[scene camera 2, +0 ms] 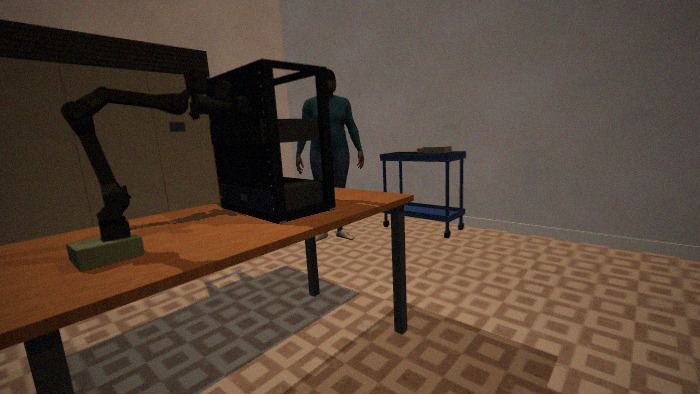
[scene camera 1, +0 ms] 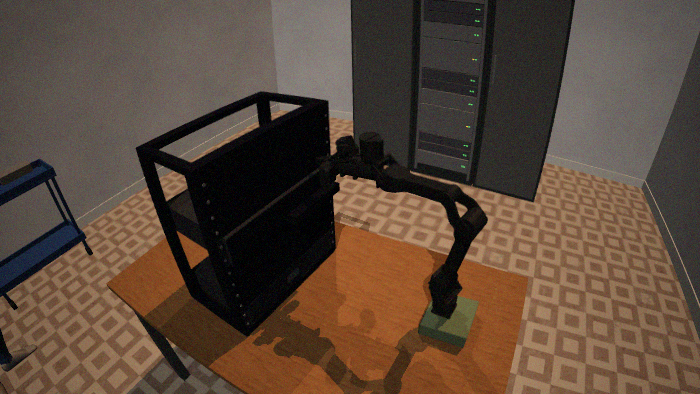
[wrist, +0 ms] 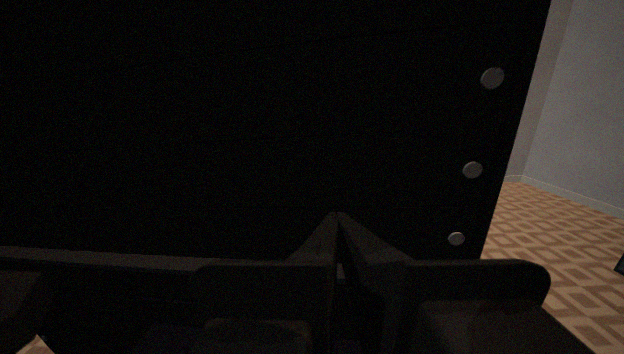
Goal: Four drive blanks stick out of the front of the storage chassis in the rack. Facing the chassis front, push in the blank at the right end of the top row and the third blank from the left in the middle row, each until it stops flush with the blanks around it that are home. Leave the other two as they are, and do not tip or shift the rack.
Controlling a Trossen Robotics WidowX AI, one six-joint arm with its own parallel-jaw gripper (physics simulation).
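Frame: origin at the arm's base, x left, y back, z up, level; centimetres.
Where they show: gripper, fingertip midpoint: (scene camera 2: 251, 108) (scene camera 1: 315, 159) (wrist: 335, 219); arm's base at its link origin: (scene camera 2: 115, 238) (scene camera 1: 444, 308).
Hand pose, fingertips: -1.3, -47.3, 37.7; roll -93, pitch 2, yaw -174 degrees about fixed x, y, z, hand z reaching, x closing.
Note:
Things, the pixels of their centre, and the offset from my fingertips, as dx, dy, dz. "spot": a spot on its surface instead. Level surfaces: height alone.
- black rack at the middle of its body: (wrist: 243, 239) (scene camera 1: 251, 208) (scene camera 2: 267, 144) +16.3, -14.4, -13.7
- thin lighter ledge at a spot on its surface: (wrist: 100, 256) (scene camera 1: 271, 202) spot: +19.9, +0.2, -4.1
- wooden table at its surface level: dz -43.1
The black rack (scene camera 1: 165, 215) (scene camera 2: 325, 150) (wrist: 492, 125) stands upright on the table. Its front is very dark. A thin lighter ledge (scene camera 1: 272, 206) (wrist: 100, 256) runs across the front, and the storage chassis (scene camera 1: 275, 235) appears as a dark face below it. The separate blanks, and which stick out, cannot be made out. My gripper (scene camera 1: 322, 167) (wrist: 335, 219) is shut and empty. Its tips are at the rack's front toward the right end, near the ledge's height, left of the screw column in the wrist view. Whether they touch anything is hidden.
The arm's green base block (scene camera 1: 450, 322) (scene camera 2: 107, 252) sits on the wooden table (scene camera 1: 380, 265) (scene camera 2: 200, 250) in front of the rack. A tall server cabinet (scene camera 1: 385, 75) stands behind. A blue cart (scene camera 1: 40, 250) (scene camera 2: 430, 156) and a person (scene camera 2: 327, 120) are beyond the rack.

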